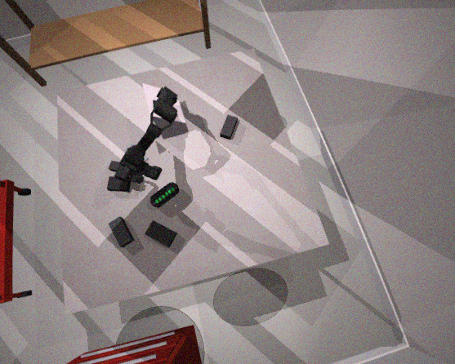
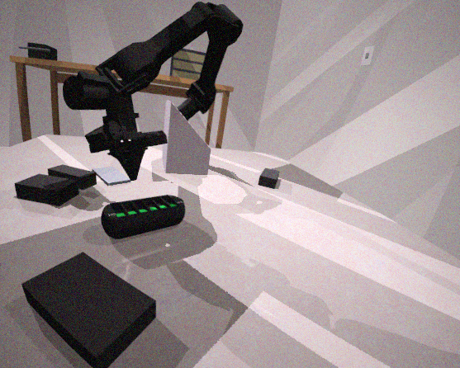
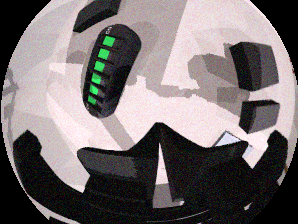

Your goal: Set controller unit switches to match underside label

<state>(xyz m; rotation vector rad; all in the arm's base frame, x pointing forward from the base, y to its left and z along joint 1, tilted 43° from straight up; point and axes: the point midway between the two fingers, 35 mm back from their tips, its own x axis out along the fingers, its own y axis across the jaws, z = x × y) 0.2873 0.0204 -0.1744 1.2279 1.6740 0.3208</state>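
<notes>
The dark block is 290 mm ahead of my gripper tip and 40 mm below it. From my gripper tip the other things lie so: dark box: 440 mm to the left, 230 mm behind, 40 mm below; grey plate: 170 mm behind, 100 mm to the right, 50 mm below.
</notes>
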